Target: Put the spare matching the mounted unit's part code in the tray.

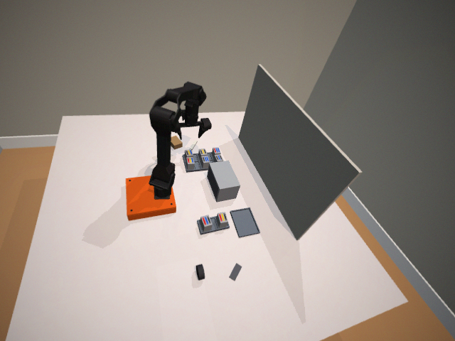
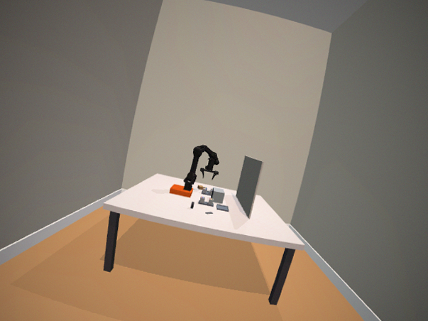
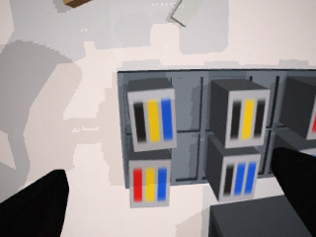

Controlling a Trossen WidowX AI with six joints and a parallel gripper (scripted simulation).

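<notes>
Right now my gripper tip is 10 mm to the left of the grey spare and 90 mm above it. Round my gripper tip: thin pale stick 30 mm ahead, 100 mm to the left, 130 mm below; then tall panel 390 mm ahead, 150 mm to the right, 90 mm above; then grey mounted unit 150 mm ahead, 190 mm to the right, 80 mm below.
</notes>
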